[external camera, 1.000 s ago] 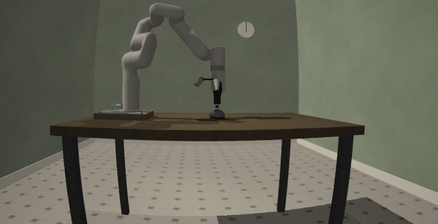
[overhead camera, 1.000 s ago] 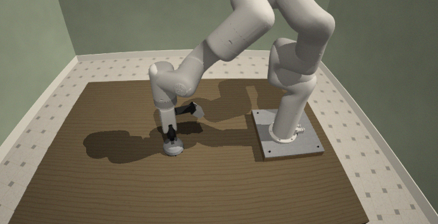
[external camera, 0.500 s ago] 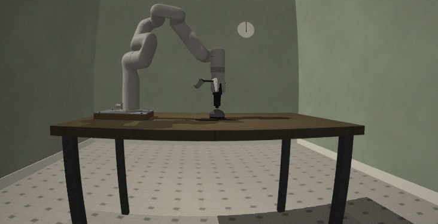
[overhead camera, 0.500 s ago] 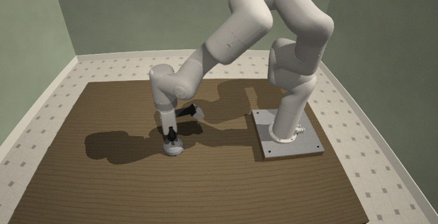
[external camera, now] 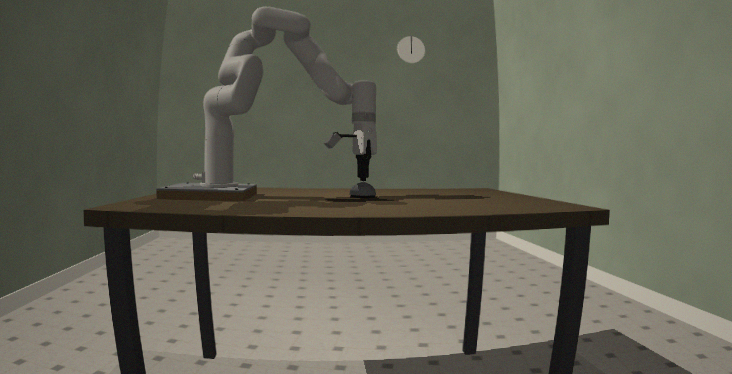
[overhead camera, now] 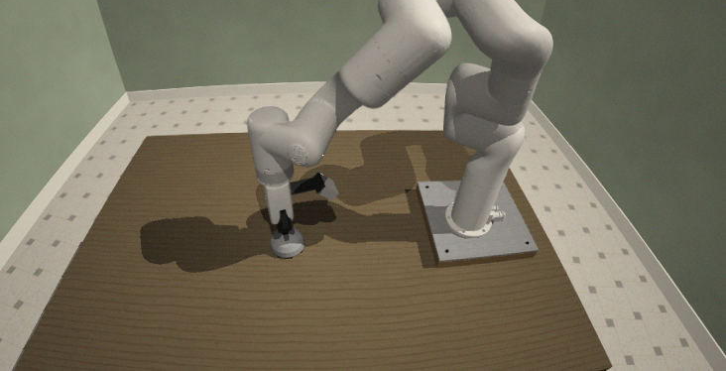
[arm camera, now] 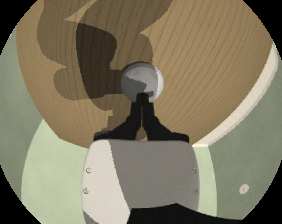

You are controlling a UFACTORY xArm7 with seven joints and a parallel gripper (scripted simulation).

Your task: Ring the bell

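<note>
My hand is 30 mm above the bell button. The rest, counted from my hand: silver dome bell 40 mm below.
</note>
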